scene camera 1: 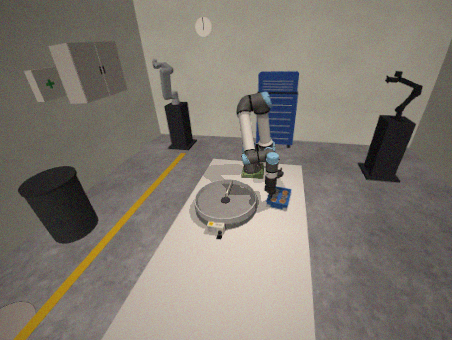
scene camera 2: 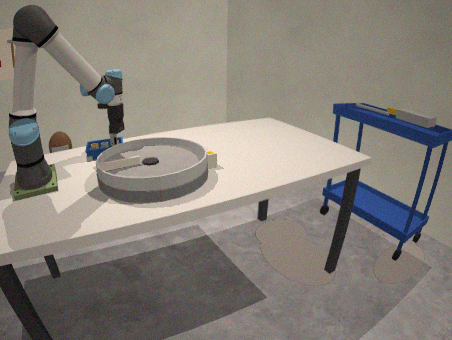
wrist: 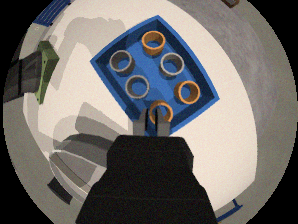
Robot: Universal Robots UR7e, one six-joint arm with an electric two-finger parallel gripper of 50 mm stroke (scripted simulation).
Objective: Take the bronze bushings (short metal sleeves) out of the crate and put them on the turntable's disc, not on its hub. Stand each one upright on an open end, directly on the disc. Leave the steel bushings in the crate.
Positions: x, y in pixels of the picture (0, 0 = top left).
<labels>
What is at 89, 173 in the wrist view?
A grey turntable.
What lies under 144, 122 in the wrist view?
My gripper.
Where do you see a blue crate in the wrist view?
At 162, 87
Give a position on a grey turntable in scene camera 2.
At 172, 159
</labels>
